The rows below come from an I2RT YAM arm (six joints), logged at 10 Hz.
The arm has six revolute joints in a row. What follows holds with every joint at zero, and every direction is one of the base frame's. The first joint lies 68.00 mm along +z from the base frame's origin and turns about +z. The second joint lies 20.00 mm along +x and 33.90 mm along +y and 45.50 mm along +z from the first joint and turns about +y. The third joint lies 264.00 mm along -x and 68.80 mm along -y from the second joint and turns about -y. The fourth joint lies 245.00 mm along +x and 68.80 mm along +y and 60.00 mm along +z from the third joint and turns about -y. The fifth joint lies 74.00 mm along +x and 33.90 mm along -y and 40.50 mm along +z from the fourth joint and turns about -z. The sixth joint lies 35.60 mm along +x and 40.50 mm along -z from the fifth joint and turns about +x. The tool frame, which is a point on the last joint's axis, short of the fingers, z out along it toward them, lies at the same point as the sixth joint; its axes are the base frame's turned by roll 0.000, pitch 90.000 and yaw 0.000 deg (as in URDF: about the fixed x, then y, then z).
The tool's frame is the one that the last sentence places.
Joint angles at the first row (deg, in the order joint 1, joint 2, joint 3, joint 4, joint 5, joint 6):
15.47, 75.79, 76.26, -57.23, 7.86, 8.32
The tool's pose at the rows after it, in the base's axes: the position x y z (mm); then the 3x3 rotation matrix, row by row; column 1 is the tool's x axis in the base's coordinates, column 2 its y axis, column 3 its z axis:
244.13, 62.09, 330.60; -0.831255, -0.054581, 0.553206; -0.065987, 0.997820, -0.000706; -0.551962, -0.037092, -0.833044
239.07, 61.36, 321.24; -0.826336, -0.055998, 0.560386; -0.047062, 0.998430, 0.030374; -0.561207, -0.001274, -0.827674
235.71, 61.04, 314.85; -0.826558, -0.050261, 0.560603; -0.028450, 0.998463, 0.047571; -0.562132, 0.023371, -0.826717
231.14, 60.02, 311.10; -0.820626, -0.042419, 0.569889; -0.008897, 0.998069, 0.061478; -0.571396, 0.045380, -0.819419
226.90, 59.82, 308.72; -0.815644, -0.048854, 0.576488; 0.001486, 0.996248, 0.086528; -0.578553, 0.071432, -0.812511
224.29, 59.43, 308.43; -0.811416, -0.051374, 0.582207; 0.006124, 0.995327, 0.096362; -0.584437, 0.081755, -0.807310
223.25, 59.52, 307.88; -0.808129, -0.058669, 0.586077; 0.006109, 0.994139, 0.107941; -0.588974, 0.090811, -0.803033
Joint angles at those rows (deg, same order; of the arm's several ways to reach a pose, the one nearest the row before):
15.47, 73.93, 72.86, -56.32, 8.52, 9.20
15.38, 72.06, 69.21, -53.62, 6.85, 10.08
15.38, 70.99, 66.97, -52.19, 5.90, 11.12
15.34, 69.51, 64.96, -50.82, 5.25, 12.08
15.37, 68.20, 63.40, -49.74, 3.98, 12.60
15.38, 67.40, 62.71, -49.30, 3.53, 12.80
15.38, 66.98, 62.23, -48.77, 2.95, 12.74

